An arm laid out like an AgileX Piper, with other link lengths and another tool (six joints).
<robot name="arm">
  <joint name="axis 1" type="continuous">
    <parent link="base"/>
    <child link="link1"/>
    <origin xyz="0 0 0.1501" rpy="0 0 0"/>
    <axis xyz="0 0 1"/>
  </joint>
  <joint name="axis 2" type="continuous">
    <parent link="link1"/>
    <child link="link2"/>
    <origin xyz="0 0 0" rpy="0 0 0"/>
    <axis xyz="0 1 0"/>
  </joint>
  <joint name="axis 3" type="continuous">
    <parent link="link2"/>
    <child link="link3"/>
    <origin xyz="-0.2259 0 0.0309" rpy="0 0 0"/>
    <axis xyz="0 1 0"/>
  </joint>
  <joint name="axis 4" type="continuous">
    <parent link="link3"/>
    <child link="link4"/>
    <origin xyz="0.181 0 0.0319" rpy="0 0 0"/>
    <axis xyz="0.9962 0 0.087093"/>
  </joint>
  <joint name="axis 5" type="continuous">
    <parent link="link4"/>
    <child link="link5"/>
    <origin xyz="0 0 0" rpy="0 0 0"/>
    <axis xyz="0 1 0"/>
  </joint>
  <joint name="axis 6" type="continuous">
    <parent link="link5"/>
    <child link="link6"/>
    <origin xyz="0.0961 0 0.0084" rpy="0 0 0"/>
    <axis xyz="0.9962 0 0.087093"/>
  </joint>
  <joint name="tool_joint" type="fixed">
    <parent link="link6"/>
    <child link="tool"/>
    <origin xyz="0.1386 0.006 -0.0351" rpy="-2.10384 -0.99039 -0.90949"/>
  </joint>
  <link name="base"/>
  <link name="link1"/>
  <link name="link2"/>
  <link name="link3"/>
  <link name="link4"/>
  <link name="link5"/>
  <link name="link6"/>
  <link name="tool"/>
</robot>
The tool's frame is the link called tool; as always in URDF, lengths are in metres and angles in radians. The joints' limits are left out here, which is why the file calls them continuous.
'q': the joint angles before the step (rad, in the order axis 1, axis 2, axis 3, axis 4, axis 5, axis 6). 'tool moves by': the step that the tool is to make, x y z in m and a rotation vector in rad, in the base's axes. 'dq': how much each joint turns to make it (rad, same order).
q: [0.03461 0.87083 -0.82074 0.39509 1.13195 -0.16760]
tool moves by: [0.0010 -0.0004 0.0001 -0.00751 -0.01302 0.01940]
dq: [0.00003 -0.00012 0.00019 0.00366 -0.00422 -0.02552]
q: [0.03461 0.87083 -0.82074 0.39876 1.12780 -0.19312]
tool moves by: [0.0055 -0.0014 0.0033 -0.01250 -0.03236 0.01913]
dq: [-0.00018 0.00329 -0.01387 0.00003 -0.01194 -0.02952]
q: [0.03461 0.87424 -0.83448 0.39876 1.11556 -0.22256]
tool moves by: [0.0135 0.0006 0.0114 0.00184 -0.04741 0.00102]
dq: [0.00024 0.02318 -0.05124 0.00438 -0.01755 -0.00925]
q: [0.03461 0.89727 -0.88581 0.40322 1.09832 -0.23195]
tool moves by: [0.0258 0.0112 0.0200 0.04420 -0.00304 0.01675]
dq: [0.00000 0.13332 -0.14379 0.05007 0.01082 -0.01064]
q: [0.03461 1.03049 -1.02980 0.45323 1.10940 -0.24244]
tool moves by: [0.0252 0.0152 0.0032 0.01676 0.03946 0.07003]
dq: [0.04297 0.18168 -0.13440 0.03397 0.00383 -0.03014]
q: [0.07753 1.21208 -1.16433 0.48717 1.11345 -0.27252]
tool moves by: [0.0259 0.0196 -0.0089 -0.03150 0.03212 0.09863]
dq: [0.09939 0.19605 -0.14422 -0.02367 -0.01438 -0.00781]
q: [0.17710 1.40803 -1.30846 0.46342 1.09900 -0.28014]
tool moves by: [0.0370 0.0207 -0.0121 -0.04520 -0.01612 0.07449]
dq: [0.08714 0.20200 -0.17596 -0.04673 -0.03472 -0.00119]
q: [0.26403 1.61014 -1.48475 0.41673 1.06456 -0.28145]
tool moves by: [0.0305 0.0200 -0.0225 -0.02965 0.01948 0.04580]
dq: [0.05113 0.20224 -0.16727 -0.02418 -0.00979 0.00340]
